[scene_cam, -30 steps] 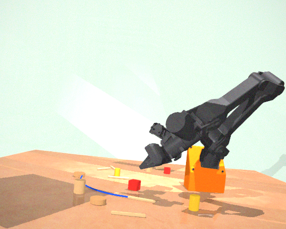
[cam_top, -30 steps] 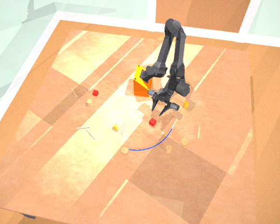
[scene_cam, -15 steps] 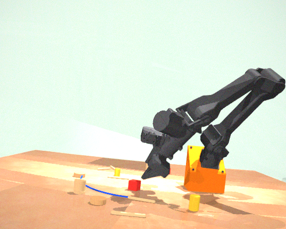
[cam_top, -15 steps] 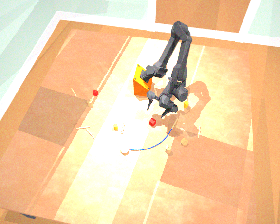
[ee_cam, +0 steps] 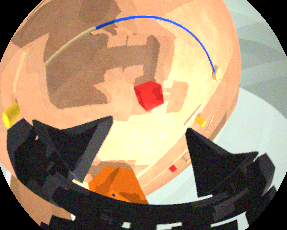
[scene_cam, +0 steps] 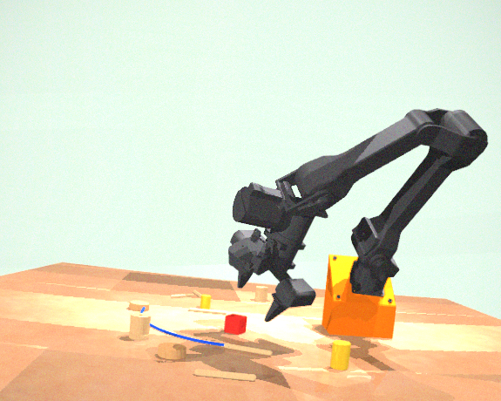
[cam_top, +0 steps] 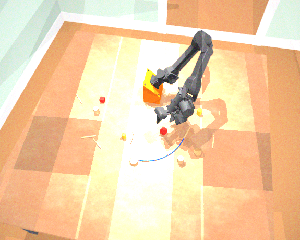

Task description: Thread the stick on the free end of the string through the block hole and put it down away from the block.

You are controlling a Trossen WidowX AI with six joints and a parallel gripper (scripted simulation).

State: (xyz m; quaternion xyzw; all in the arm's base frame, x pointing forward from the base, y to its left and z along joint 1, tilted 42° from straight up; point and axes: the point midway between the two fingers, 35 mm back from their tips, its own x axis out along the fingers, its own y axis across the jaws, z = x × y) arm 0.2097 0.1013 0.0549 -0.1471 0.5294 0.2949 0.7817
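The red cube is 30 mm ahead of my gripper tip, 10 mm to the left of it and 40 mm below it. From my gripper tip the other things lie so: loose stick (10 mm ahead, 270 mm to the left, 50 mm below); then thin wooden stick (10 mm ahead, 130 mm to the left, 50 mm below); then round wooden button (230 mm ahead, 100 mm to the right, 50 mm below).
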